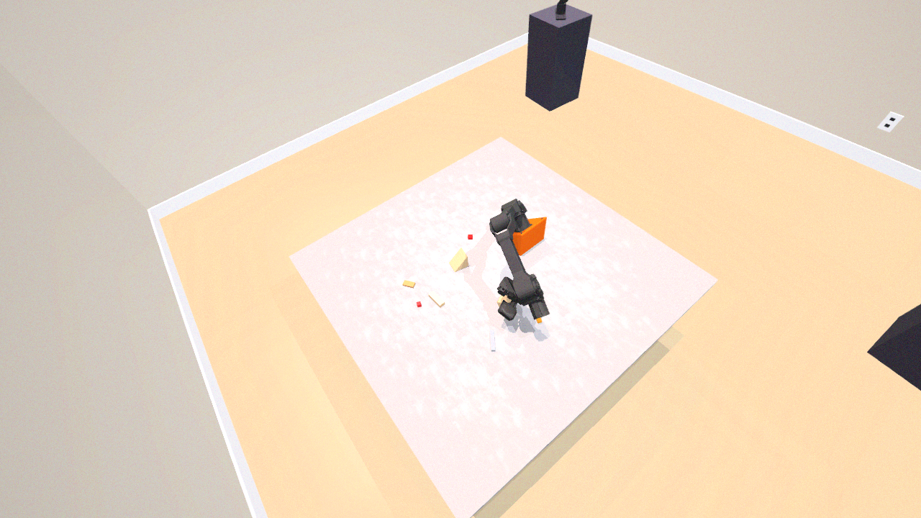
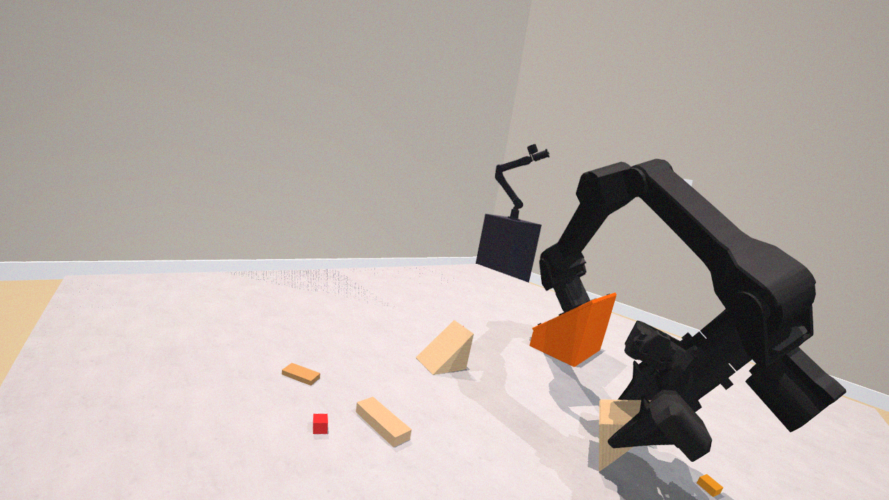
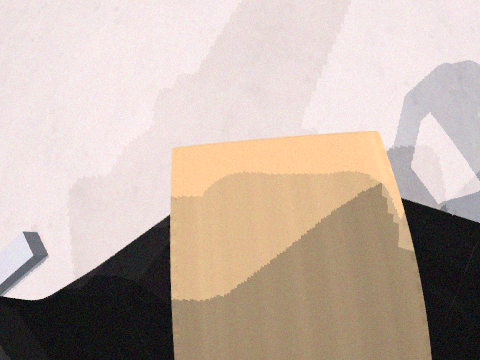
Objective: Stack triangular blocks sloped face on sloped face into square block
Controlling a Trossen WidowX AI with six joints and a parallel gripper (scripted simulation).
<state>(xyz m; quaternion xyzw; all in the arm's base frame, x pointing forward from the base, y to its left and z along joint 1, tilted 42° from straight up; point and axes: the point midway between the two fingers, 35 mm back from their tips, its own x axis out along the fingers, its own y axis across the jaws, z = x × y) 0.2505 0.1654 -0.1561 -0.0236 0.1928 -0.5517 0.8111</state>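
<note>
The small orange block lies 7 cm behind my gripper tip, 12 cm to the left of it and 4 cm below it. The rest, counted from my gripper tip: red cube (27 cm ahead, 20 cm to the right, 3 cm below); long tan block (20 cm ahead, 18 cm to the right, 4 cm below).
</note>
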